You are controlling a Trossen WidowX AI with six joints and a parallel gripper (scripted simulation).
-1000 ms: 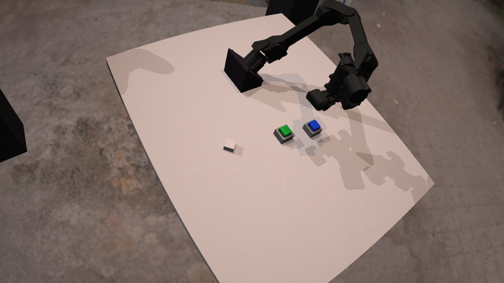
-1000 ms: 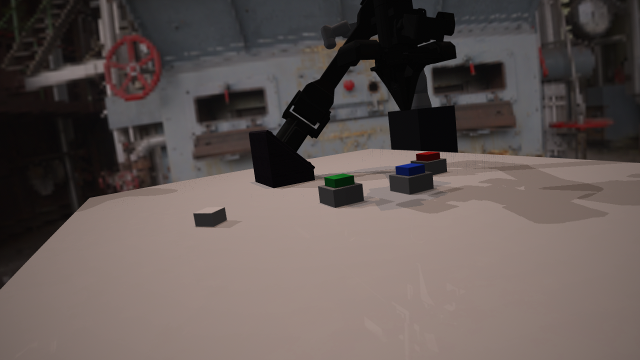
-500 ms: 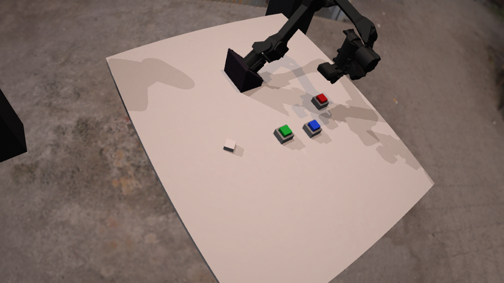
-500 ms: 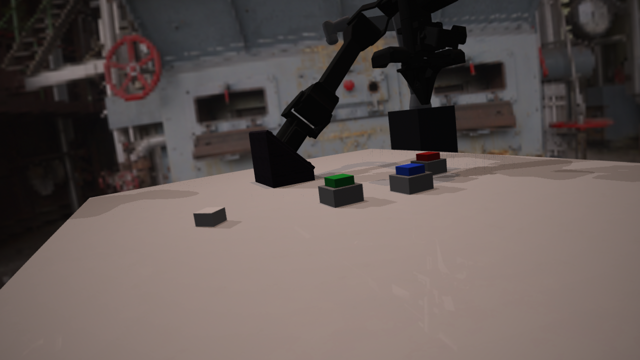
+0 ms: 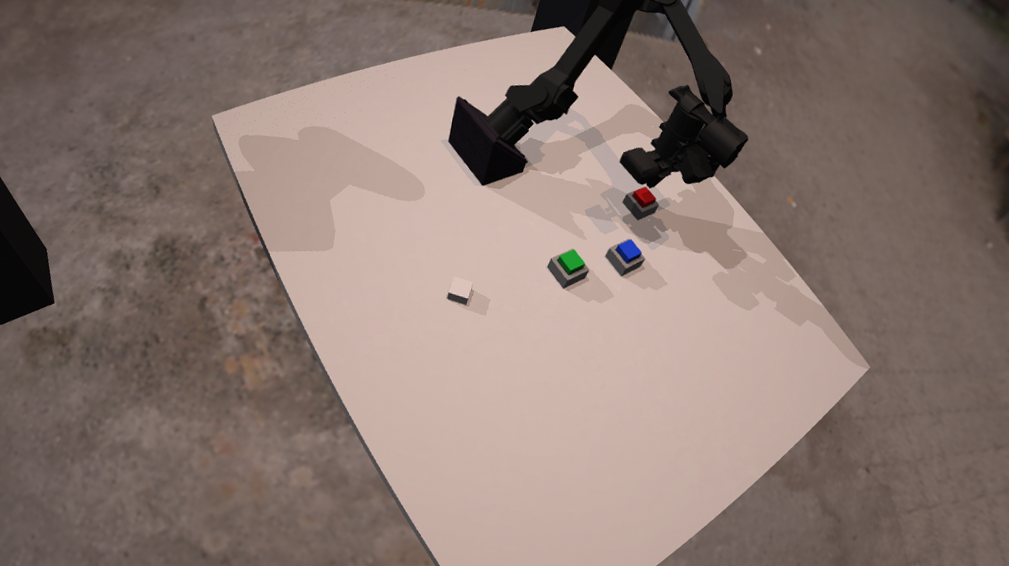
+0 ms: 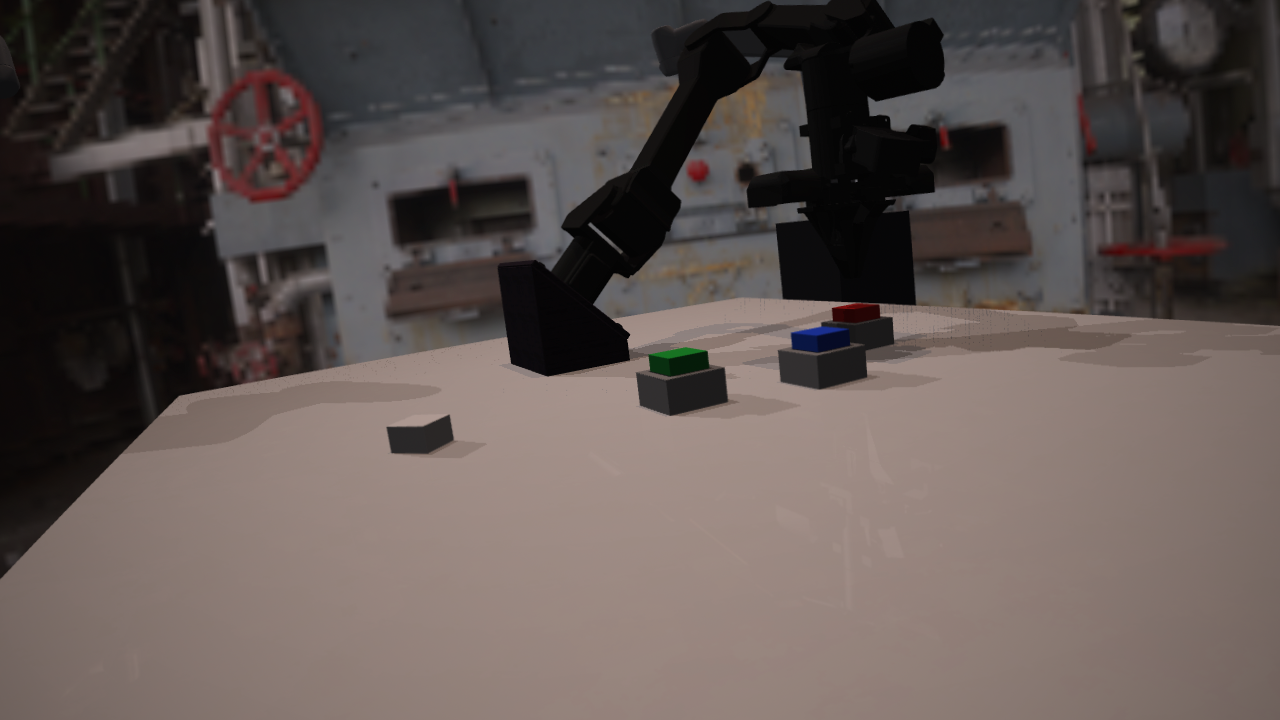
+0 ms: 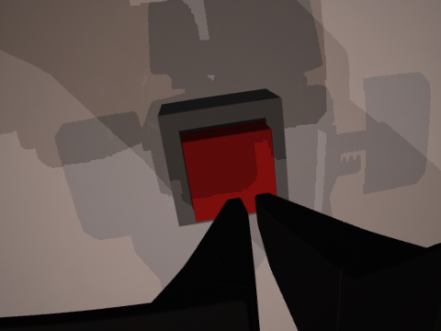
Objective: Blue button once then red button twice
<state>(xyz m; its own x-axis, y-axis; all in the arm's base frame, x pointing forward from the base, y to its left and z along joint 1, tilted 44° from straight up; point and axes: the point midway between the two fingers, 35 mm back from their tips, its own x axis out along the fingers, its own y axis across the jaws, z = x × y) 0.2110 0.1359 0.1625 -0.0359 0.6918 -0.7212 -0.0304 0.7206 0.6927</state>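
The red button is 30 mm below my gripper tip. From my gripper tip the other things lie so: blue button 90 mm ahead, 110 mm to the right, 30 mm below; then green button 60 mm ahead, 220 mm to the right, 30 mm below; then white-topped block 30 mm ahead, 410 mm to the right, 60 mm below.
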